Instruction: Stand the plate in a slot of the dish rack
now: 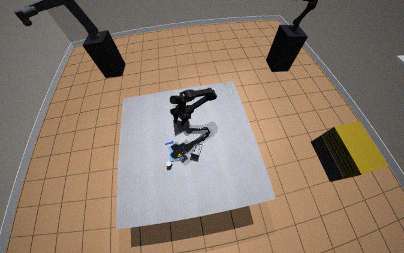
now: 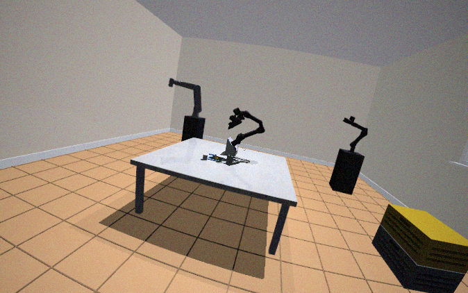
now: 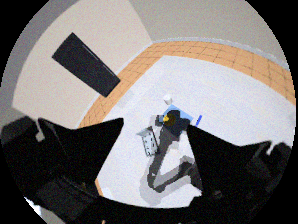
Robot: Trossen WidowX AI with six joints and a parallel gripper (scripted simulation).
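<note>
My gripper tip is now 300 mm above the yellow plate, 120 mm short of it and 50 mm to the left of it. Also, from my gripper tip: light blue square pad 310 mm below, 110 mm ahead, 70 mm to the right; then blue spoon 310 mm below, 130 mm to the right; then dish rack 290 mm below, 120 mm to the left, 100 mm ahead.
</note>
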